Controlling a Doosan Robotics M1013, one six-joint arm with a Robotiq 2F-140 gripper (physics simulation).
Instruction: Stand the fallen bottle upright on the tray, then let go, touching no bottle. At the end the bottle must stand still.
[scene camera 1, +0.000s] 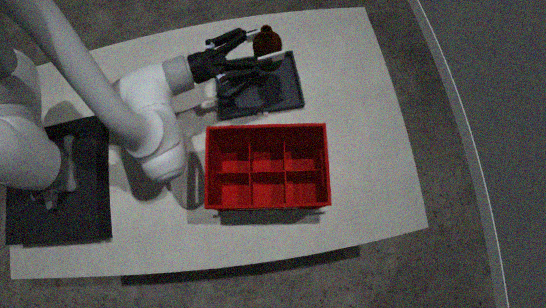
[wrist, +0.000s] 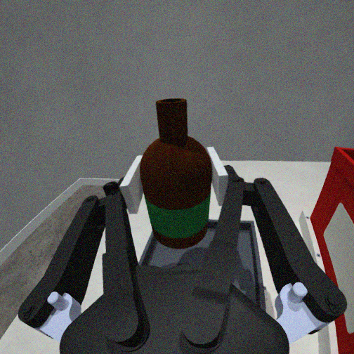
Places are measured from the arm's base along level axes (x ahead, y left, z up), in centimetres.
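Pixels of known places: gripper, fingertip midpoint: (scene camera 1: 277, 42); arm's base at its link origin: (scene camera 1: 54, 167).
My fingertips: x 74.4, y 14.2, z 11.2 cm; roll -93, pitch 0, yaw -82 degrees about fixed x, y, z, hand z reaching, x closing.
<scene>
Ahead of a thing's pixels: the offset from my fingertips to its middle. "pt": to the spot under its first point.
My gripper (scene camera 1: 265, 46) (wrist: 175, 162) is shut on the brown bottle with a green band. The bottle @[dx -2.9, dy -0.4, dz -0.3 cm] (scene camera 1: 268, 42) (wrist: 175, 172) is held around its body between the two light finger pads, neck up and close to upright. It hangs in the air over the back part of the dark grey tray @[pt dx +1.8, dy -5.8, dz -17.6 cm] (scene camera 1: 287, 90) (wrist: 248, 240). The gripper reaches it from the left in the scene view, nearly level. In the wrist view the bottle's base shows in front of the tray, with a gap that is hard to judge. Shadows of gripper and bottle fall on the tray.
A red box @[dx -9.9, dy -30.1, dz -9.4 cm] (scene camera 1: 267, 205) (wrist: 332, 185) with several compartments stands just in front of the tray in the scene view and at the right edge in the wrist view. A dark base plate (scene camera 1: 90, 220) lies under the arm's foot at the left. The table's back edge runs behind the gripper.
</scene>
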